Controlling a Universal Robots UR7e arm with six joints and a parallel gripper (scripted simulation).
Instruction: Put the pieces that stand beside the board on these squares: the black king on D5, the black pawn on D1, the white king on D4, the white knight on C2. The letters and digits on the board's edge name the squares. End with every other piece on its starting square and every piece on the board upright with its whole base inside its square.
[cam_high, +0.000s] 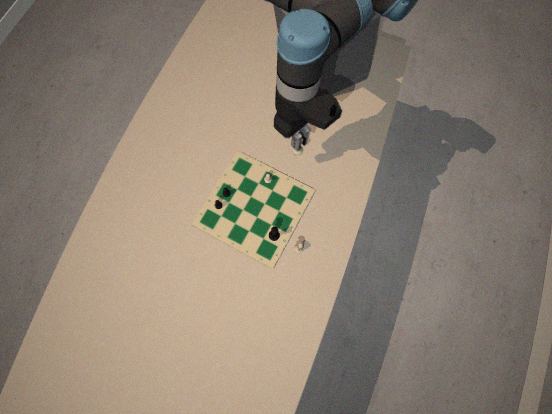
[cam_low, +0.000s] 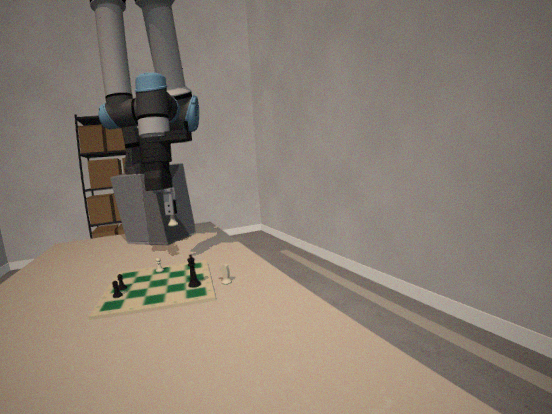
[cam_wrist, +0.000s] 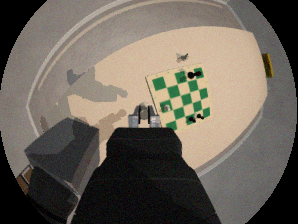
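Right now the black king is 18 cm ahead of my hand, 11 cm below it and 3 cm to the left of it. Also, from my hand: board: 14 cm below, 14 cm ahead, 4 cm to the right; then small white piece: 13 cm below, 6 cm ahead, 4 cm to the right; then white king: 1 cm below.
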